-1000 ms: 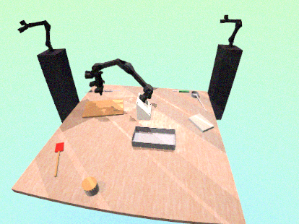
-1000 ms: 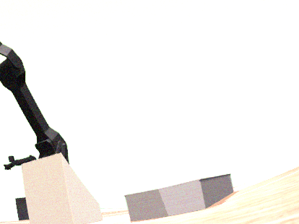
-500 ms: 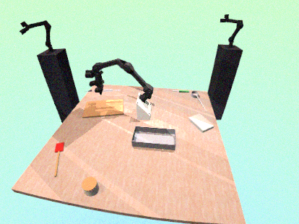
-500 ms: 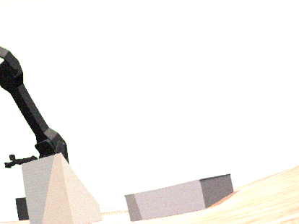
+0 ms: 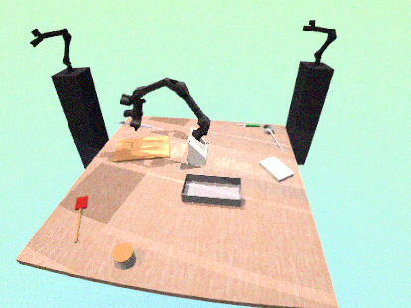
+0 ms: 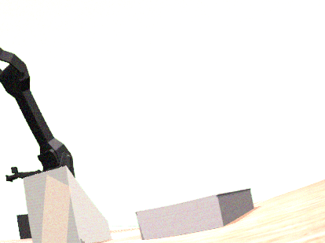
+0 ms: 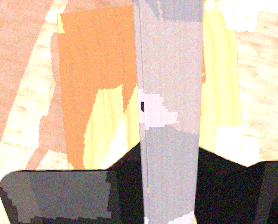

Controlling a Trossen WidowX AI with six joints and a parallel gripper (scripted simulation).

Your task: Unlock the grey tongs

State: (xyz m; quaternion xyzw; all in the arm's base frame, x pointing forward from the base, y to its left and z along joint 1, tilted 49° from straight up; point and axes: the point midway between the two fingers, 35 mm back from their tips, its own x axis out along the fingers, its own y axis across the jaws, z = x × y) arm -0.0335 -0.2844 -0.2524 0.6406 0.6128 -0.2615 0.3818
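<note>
The wooden board is 2 cm to the left of my gripper tip and 14 cm below it. Also, from my gripper tip: red spatula: 55 cm ahead, 16 cm to the right, 14 cm below; grey roasting tin: 38 cm ahead, 49 cm to the left, 12 cm below; green-handled tool: 33 cm behind, 77 cm to the left, 14 cm below.
</note>
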